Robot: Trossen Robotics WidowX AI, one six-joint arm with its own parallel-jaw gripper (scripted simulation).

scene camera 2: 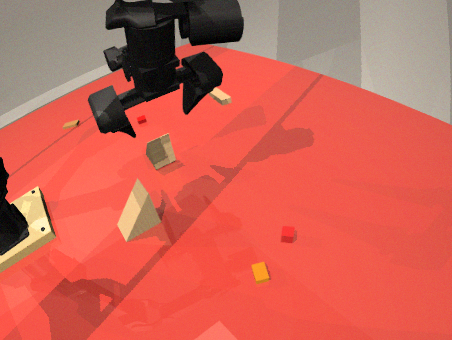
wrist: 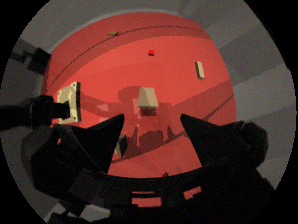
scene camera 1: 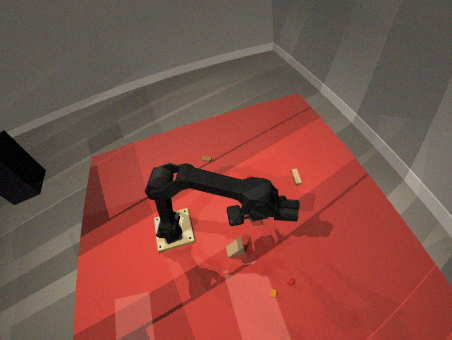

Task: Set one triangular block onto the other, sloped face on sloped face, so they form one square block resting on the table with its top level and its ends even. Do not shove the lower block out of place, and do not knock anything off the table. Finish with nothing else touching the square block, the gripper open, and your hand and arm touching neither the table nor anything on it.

Path:
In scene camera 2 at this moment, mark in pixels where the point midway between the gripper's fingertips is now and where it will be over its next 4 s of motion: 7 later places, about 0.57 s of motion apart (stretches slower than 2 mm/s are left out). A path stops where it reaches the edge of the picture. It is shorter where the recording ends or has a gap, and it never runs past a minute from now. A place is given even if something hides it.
The gripper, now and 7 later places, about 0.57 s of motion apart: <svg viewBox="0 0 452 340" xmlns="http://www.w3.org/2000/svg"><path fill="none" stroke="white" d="M160 124L161 134L163 142L162 151L161 154L160 152L155 144L151 137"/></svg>

